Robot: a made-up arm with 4 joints. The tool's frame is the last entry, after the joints.
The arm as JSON. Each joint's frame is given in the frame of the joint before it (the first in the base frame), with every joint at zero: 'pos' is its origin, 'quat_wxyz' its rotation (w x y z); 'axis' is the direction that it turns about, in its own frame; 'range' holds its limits. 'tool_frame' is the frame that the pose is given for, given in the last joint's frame.
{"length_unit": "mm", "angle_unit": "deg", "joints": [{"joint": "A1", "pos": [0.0, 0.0, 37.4], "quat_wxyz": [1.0, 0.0, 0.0, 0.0], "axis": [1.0, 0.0, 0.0], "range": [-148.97, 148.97]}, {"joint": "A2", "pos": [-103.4, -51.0, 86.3], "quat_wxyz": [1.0, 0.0, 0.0, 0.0], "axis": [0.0, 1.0, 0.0], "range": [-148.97, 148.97]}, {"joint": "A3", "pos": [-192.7, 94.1, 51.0], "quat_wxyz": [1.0, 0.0, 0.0, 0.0], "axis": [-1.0, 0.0, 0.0], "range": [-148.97, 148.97]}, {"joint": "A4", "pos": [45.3, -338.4, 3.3], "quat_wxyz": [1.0, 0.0, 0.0, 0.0], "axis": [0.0, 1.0, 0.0], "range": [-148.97, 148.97]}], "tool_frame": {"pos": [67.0, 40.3, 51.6], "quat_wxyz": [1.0, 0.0, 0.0, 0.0]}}
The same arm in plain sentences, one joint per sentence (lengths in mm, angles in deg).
The arm has four revolute joints in a row. What follows holds with every joint at zero, and every direction is one of the base frame's. The first joint is mounted 37.4 mm along +z from the base frame's origin and turns about +x, from -148.97 to 148.97 deg. The second joint is mounted 103.4 mm along -x and 51.0 mm along -y and 86.3 mm along +z from the first joint and turns about +y, from -148.97 to 148.97 deg. The third joint is mounted 192.7 mm along -x and 94.1 mm along +y and 51.0 mm along +z from the second joint and turns about -x, from -148.97 to 148.97 deg. The fourth joint is mounted 45.3 mm along +x and 338.4 mm along -y and 3.3 mm along +z from the third joint and turns about +y, from -148.97 to 148.97 deg. The tool frame, which is the frame that the pose is given for, is mounted 67.0 mm along +x and 40.3 mm along +y and 51.6 mm along +z from the fourth joint; its axes are parallel to the base frame's.
